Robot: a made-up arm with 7 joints. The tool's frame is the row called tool. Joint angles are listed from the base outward.
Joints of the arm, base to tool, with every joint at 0 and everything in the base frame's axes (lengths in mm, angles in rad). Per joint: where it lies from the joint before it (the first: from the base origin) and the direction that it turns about. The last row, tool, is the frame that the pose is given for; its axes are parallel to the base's.
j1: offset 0 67.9 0 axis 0 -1 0
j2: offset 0 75.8 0 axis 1 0 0
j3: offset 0 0 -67.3 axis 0 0 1
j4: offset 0 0 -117.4 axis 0 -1 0
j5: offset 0 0 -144 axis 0 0 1
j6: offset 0 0 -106.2 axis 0 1 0
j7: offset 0 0 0 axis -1 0 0
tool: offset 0 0 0
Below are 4 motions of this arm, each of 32 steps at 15 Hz.
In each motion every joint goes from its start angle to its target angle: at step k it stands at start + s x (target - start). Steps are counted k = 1, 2, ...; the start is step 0. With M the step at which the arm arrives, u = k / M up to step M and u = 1 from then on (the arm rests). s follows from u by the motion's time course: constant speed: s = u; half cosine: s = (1 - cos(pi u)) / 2; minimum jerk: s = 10 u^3 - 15 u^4 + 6 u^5.
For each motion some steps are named. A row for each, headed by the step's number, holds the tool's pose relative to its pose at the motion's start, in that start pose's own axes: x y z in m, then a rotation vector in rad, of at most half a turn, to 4 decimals.
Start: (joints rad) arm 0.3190 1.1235 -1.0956 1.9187 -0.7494 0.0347 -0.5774
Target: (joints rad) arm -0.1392 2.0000 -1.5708 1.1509 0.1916 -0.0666 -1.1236
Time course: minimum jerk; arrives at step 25
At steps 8, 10, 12, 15, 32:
8: -0.0250 -0.0339 0.0720 -0.2318 0.1984 0.0725
10: -0.0403 -0.0418 0.1274 -0.3734 0.3477 0.0791
12: -0.0565 -0.0342 0.1932 -0.5209 0.5241 0.0396
15: -0.0793 0.0120 0.2863 -0.7099 0.7763 -0.1227
32: -0.1101 0.1412 0.3739 -0.8884 1.0209 -0.5642

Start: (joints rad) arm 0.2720 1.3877 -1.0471 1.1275 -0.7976 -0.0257 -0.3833
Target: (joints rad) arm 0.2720 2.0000 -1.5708 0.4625 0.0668 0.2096 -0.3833
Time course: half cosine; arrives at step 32
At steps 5, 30, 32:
5: -0.0129 -0.0119 0.0116 -0.0632 0.0556 0.0020
30: -0.2151 -0.0157 0.3002 -0.7197 1.2495 -0.2958
32: -0.2165 -0.0138 0.3036 -0.7221 1.2633 -0.3022

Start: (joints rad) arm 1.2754 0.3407 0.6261 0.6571 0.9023 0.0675 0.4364
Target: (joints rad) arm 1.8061 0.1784 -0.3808 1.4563 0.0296 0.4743 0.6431
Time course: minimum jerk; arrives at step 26
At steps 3, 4, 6, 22, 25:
3: -0.0003 -0.0049 -0.0027 -0.0194 0.0117 -0.0138
4: -0.0007 -0.0109 -0.0060 -0.0431 0.0259 -0.0308
6: -0.0024 -0.0329 -0.0167 -0.1268 0.0740 -0.0923
22: -0.0542 -0.3971 0.0458 -1.2548 0.2817 -1.2749
25: -0.0562 -0.4048 0.0546 -1.2803 0.2675 -1.3151

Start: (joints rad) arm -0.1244 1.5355 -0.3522 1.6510 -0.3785 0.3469 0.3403
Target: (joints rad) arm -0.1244 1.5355 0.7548 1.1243 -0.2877 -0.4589 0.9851
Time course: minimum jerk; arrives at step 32
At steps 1, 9, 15, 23, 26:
1: -0.0001 0.0001 0.0000 0.0000 0.0000 0.0001
9: -0.0304 0.0297 0.0030 0.0204 -0.0035 0.0408
15: -0.1008 0.0820 0.0305 0.0770 -0.0252 0.1204
23: -0.1967 0.1110 0.1026 0.1879 -0.0746 0.1950
26: -0.2154 0.1095 0.1205 0.2170 -0.0854 0.2041

